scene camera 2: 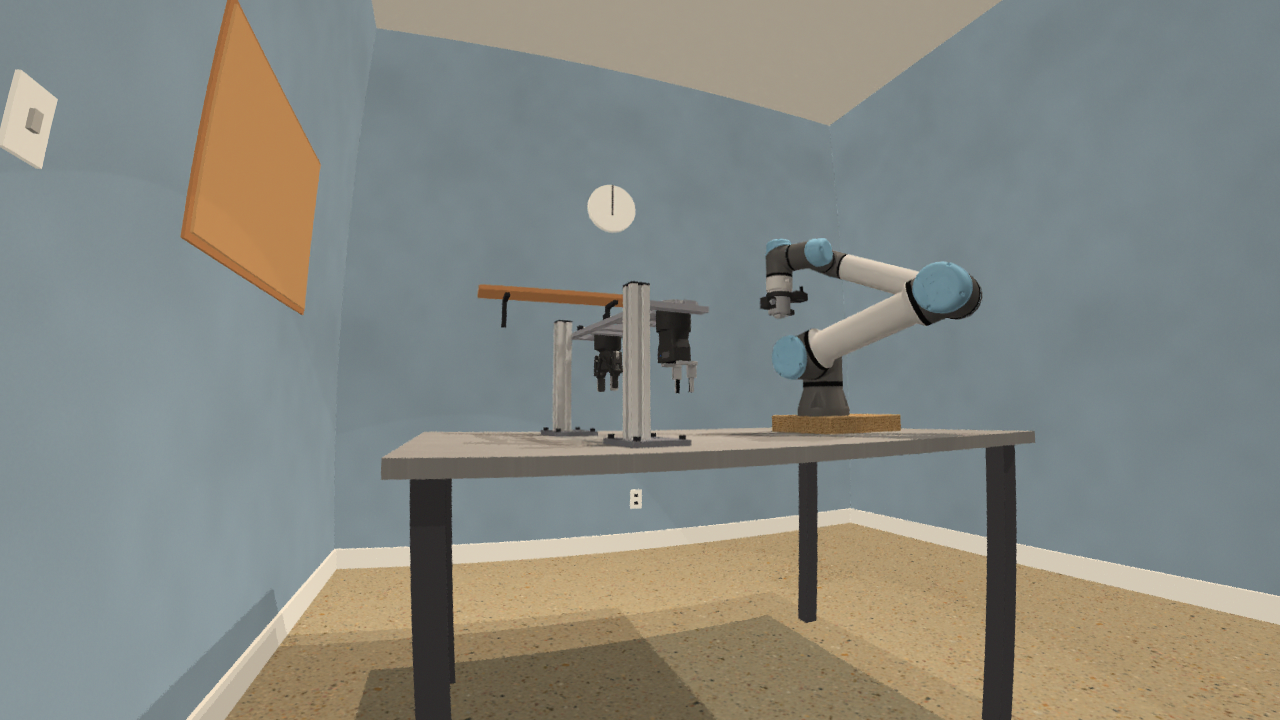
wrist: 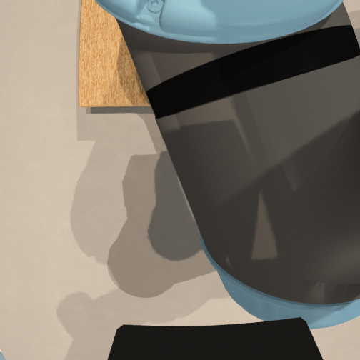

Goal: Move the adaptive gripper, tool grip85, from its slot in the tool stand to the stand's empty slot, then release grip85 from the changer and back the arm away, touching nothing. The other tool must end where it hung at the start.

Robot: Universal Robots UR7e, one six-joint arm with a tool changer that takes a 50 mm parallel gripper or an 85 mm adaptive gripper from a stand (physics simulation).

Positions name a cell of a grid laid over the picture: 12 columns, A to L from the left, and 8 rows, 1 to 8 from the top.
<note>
In view: a parallel gripper (scene camera 2: G4) and an adaptive gripper grip85 (scene camera 2: F5).
The wrist view misses the parallel gripper: it is out of frame. The wrist view misses the adaptive gripper grip85: it is out of frame.
</note>
